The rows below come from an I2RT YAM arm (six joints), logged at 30 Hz.
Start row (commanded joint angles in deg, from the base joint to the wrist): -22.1 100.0 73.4 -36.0 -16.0 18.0
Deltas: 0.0 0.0 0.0 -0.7 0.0 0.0; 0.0 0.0 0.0 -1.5 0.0 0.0; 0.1 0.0 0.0 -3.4 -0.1 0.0; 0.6 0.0 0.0 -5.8 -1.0 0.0; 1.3 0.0 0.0 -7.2 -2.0 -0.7; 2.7 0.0 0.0 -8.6 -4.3 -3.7; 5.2 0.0 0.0 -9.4 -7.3 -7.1; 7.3 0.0 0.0 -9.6 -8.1 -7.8; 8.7 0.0 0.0 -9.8 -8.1 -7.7
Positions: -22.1 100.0 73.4 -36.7 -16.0 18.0; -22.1 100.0 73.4 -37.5 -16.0 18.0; -22.0 100.0 73.4 -39.4 -16.1 18.0; -21.5 100.0 73.4 -41.8 -17.0 18.0; -20.8 100.0 73.4 -43.2 -18.0 17.3; -19.4 100.0 73.4 -44.6 -20.3 14.3; -16.9 100.0 73.4 -45.4 -23.3 10.9; -14.8 100.0 73.4 -45.6 -24.1 10.2; -13.4 100.0 73.4 -45.8 -24.1 10.3
